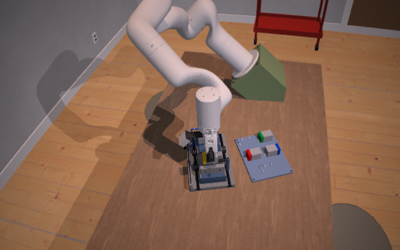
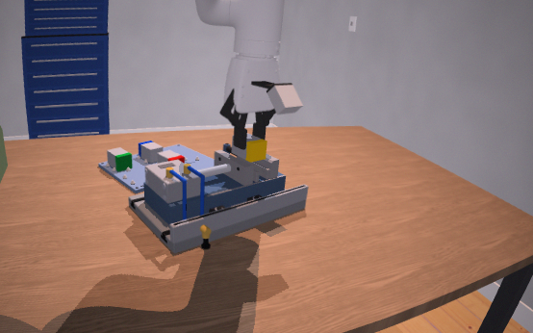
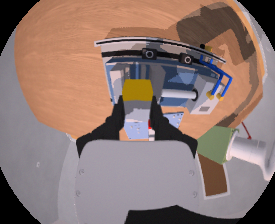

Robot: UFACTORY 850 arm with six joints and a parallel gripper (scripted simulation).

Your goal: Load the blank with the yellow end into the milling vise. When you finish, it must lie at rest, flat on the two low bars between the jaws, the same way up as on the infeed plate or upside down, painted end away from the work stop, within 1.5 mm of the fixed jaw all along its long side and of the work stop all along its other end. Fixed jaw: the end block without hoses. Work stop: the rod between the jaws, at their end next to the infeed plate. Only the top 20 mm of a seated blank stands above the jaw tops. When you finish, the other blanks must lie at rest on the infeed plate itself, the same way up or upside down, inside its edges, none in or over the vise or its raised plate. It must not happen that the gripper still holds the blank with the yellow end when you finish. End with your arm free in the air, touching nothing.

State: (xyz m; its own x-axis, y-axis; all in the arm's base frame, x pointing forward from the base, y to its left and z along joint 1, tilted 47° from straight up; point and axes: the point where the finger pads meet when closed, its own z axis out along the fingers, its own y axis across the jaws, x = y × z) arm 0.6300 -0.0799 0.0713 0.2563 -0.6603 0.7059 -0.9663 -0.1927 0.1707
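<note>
Right now my hand is 2 cm above the yellow-ended blank. Round my hand: red-ended blank 12 cm behind, 18 cm to the left, 11 cm below; fixed jaw 3 cm ahead, 1 cm to the left, 6 cm below; milling vise 7 cm behind, 1 cm to the right, 10 cm below.
</note>
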